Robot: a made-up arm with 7 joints.
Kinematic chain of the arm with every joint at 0, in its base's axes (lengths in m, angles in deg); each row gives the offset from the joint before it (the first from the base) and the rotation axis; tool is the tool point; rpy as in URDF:
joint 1: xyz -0.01 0.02 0.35 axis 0 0.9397 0.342
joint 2: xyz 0.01 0.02 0 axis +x
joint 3: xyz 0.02 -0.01 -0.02 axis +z
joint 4: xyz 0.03 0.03 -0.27 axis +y
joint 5: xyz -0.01 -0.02 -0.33 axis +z
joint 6: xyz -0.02 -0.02 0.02 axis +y
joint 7: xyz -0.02 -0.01 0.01 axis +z
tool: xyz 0 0.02 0.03 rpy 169.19 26.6 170.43
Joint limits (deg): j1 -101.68..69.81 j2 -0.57..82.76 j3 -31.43..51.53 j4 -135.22..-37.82 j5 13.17..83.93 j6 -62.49..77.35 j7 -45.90..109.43
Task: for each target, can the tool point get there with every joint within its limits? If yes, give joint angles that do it. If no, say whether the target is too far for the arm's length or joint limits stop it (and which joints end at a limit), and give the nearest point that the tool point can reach.
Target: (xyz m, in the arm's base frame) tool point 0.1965 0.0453 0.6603
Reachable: yes | joints -83.44 69.98 -9.17 -113.76 26.11 47.58 5.07
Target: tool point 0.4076 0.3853 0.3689
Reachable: yes | joints -33.97 70.38 6.25 -57.94 64.45 -10.74 38.51
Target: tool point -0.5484 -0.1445 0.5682
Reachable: no: joint limits stop it (at a limit: joint 1, joint 2, joint 3, joint 4, joint 5, joint 6) | nearest point -0.1553 0.0664 0.5931 | short by 0.447 m
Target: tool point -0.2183 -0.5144 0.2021
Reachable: no: joint limits stop it (at a limit: joint 1, joint 2, joint 3, joint 7) | nearest point -0.0516 -0.2564 0.4898 | short by 0.421 m
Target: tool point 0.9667 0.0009 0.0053
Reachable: no: too far | nearest point 0.5879 0.0156 0.1416 | short by 0.403 m
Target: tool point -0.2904 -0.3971 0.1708
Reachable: no: joint limits stop it (at a limit: joint 1, joint 2, joint 3, joint 4, joint 7) | nearest point -0.3645 -0.1788 -0.0404 | short by 0.313 m
